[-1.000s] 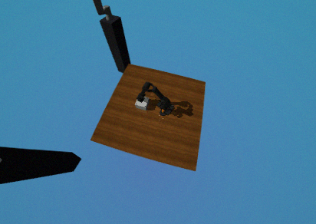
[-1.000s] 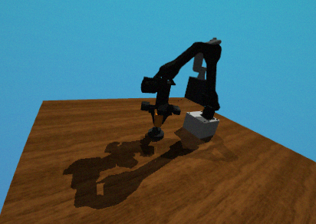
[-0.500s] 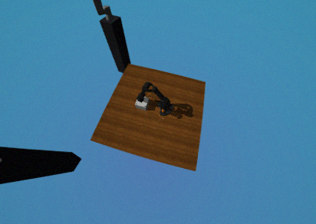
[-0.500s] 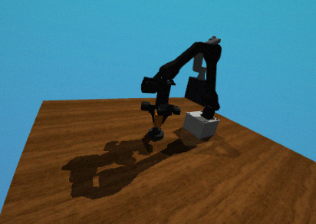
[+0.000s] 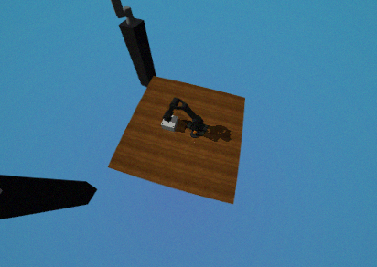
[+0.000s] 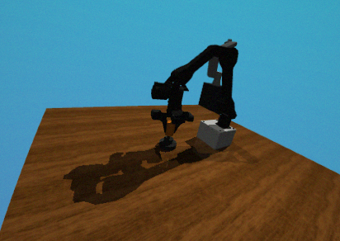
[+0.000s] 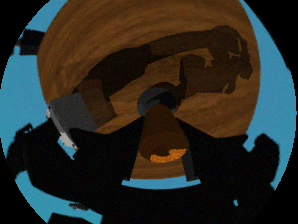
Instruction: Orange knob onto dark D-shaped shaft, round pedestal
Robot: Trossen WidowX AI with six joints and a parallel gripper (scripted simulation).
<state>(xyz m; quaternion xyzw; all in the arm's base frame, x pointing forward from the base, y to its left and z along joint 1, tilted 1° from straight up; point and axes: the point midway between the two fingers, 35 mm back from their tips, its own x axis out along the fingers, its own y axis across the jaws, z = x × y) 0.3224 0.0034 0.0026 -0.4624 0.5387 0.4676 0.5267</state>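
Right now the orange knob is 2 cm above my gripper tip. From my gripper tip the other things lie so: round dark pedestal (4 cm below).
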